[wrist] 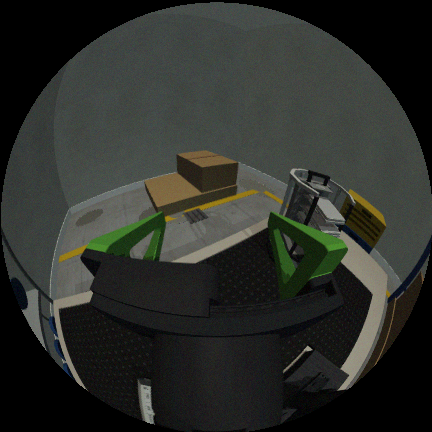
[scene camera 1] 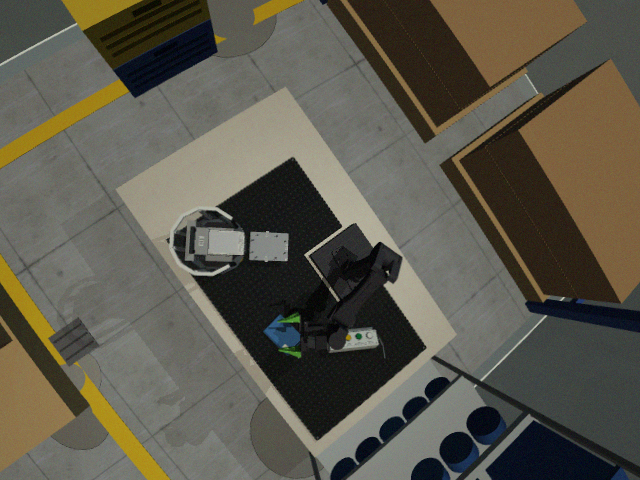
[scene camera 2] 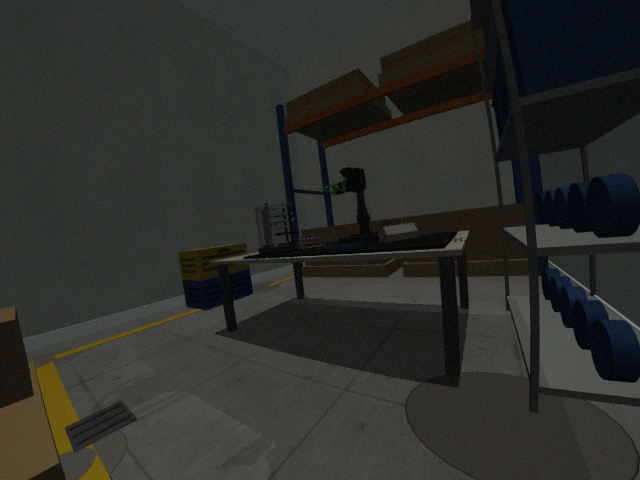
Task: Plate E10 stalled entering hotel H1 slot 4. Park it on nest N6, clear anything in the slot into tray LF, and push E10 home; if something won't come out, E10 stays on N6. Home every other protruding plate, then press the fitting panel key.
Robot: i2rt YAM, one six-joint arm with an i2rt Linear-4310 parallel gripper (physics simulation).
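Places are measured from the arm's base along level axes (x ahead, y left, z up), in metres.
Pixels of known places: gripper, fingertip midpoint: (wrist: 216, 217) (scene camera 1: 277, 335) (scene camera 2: 327, 188); arm's base at its link origin: (scene camera 1: 348, 267) (scene camera 2: 365, 234).
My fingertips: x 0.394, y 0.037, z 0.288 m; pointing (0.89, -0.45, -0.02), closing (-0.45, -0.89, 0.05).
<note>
For each thing: its top centre in the pictures, then the offset to it from my fingertips. Level surfaces: height alone.
- plate hotel at its top centre: (wrist: 326, 178) (scene camera 1: 204, 239) (scene camera 2: 272, 203) 0.061 m ahead, 0.403 m right, 0.017 m down
- flat grey nest at its top centre: (scene camera 1: 269, 246) (scene camera 2: 310, 235) 0.127 m back, 0.288 m right, 0.250 m down
- blue tray at its top centre: (scene camera 1: 284, 335) (scene camera 2: 347, 243) 0.000 m ahead, 0.084 m left, 0.308 m down
- key panel at its top centre: (scene camera 1: 354, 343) (scene camera 2: 397, 224) 0.250 m back, 0.260 m left, 0.242 m down
- black mat at its surface level: 0.325 m down
- pale table at its surface level: 0.338 m down
The plate hotel (scene camera 1: 189, 243) (scene camera 2: 266, 224) (wrist: 312, 207) stands at the left of the mat in the first scene view, inside a pale curved guard. Light plates (scene camera 1: 225, 242) (wrist: 327, 210) stick out of its open side; slot numbers and plate names are unreadable. A flat grey nest (scene camera 1: 268, 246) (scene camera 2: 310, 240) lies right beside it. The blue tray (scene camera 1: 279, 330) lies on the mat, partly covered by the gripper from above. The key panel (scene camera 1: 361, 342) (scene camera 2: 399, 231) (wrist: 146, 400) is partly hidden by the arm. My gripper (scene camera 1: 283, 336) (scene camera 2: 328, 189) (wrist: 216, 217) is open and empty, high above the tray.
The black mat (scene camera 1: 268, 196) lies on the pale table (scene camera 1: 268, 118). A dark square base with a pale rim (scene camera 1: 321, 267) sits at the arm's foot. Yellow and blue crates (scene camera 1: 165, 62) (scene camera 2: 216, 258) (wrist: 366, 217) stand on the floor beyond the hotel. A shelf with blue rolls (scene camera 1: 485, 426) stands beside the table.
</note>
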